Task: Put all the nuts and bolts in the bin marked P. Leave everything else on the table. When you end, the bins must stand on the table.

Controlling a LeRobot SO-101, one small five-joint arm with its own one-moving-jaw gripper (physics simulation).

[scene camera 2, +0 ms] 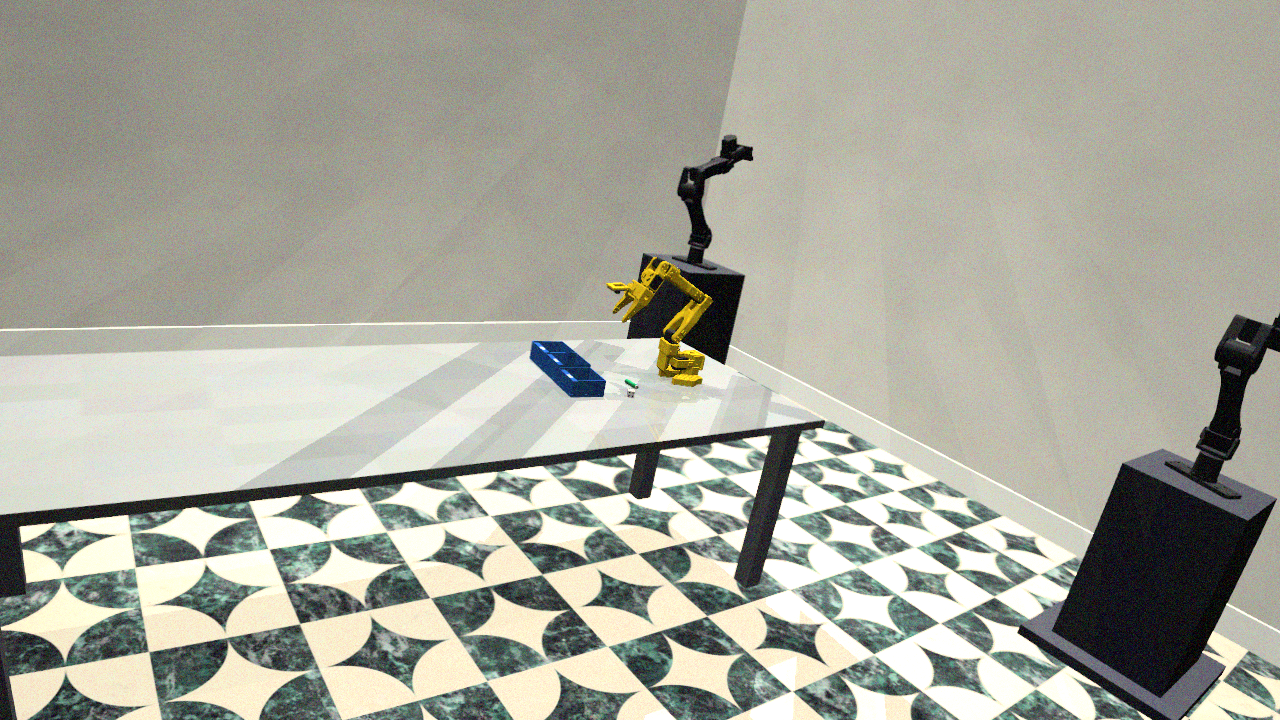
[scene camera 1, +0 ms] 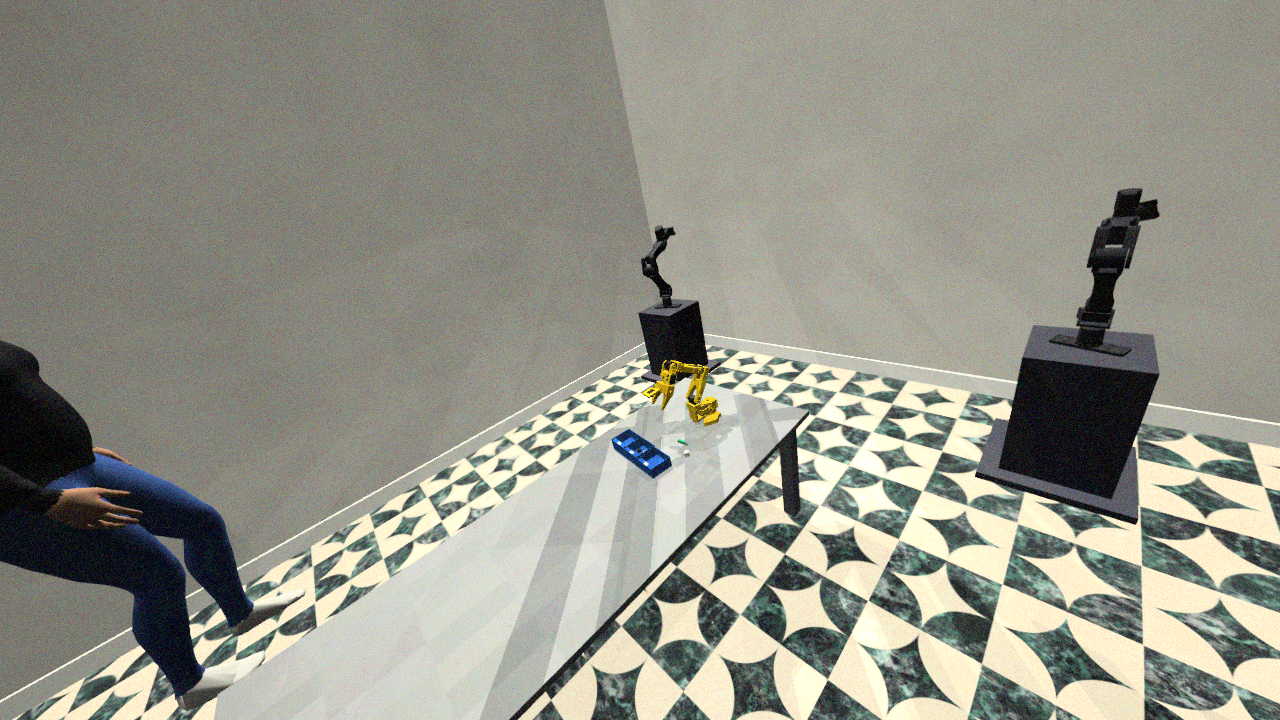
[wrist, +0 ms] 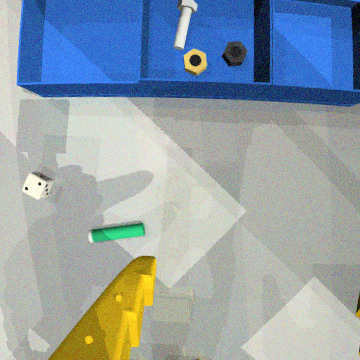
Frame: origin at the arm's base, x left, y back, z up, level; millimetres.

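Seen in the pictures: end effector, tool point: (scene camera 2: 623,320) (scene camera 1: 661,409) (wrist: 154,274); arm's base, origin of the base link: (scene camera 2: 673,379) (scene camera 1: 703,420).
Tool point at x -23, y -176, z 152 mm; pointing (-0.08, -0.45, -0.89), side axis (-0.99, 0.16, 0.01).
Offsets run from my tool point to a thing's top centre. Level surfaces: height alone.
A row of blue bins {dx -35, dy -115, dz -106 mm} (scene camera 1: 633,461) (scene camera 2: 587,388) (wrist: 200,91) stands on the table. In the wrist view the middle bin holds a white bolt {dx -22, dy -128, dz -132 mm} (wrist: 183,27), a brass-coloured nut {dx -28, dy -99, dz -137 mm} (wrist: 195,62) and a dark nut {dx -58, dy -103, dz -136 mm} (wrist: 235,53). The far wall and the mark P do not show in that view. My gripper (scene camera 1: 654,401) (scene camera 2: 616,301) (wrist: 256,282) is open and empty, raised above the table on the arm's side of the bins. Its fixed jaw shows at the lower left of the wrist view, and a sliver of the moving jaw at the right edge.
A green stick with a white end {dx +46, dy +26, dz -142 mm} (scene camera 1: 682,441) (scene camera 2: 631,383) (wrist: 117,233) and a white die {dx +104, dy -18, dz -136 mm} (scene camera 1: 686,453) (scene camera 2: 631,394) (wrist: 38,185) lie on the table {dz -152 mm} (scene camera 1: 429,582) (scene camera 2: 179,429) between the bins and the arm's base. Two black arms stand on pedestals beyond the table; a person is at the left in scene camera 1.
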